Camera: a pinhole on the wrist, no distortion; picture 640 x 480 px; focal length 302.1 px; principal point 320.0 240.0 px. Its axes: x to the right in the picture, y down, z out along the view. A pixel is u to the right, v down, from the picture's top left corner.
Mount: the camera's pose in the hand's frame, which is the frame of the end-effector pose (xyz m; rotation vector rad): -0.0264 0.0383 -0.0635 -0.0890 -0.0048 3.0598
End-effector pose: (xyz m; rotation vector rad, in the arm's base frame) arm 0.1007 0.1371 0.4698 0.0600 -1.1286 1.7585
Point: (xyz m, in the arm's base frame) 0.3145 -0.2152 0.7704
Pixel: outside the picture
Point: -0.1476 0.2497 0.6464
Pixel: outside the picture
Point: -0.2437 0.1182 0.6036
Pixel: 49 75
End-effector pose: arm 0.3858 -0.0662 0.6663 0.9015 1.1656 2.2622
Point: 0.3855 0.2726 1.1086
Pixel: 24 111
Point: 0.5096 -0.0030 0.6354
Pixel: 339 430
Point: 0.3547 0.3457 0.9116
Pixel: outside the picture
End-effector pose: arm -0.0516 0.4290 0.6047 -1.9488 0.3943 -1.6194
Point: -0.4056 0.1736 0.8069
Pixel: behind the camera
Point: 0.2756 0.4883 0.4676
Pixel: 336 213
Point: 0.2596 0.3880 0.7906
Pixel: 44 289
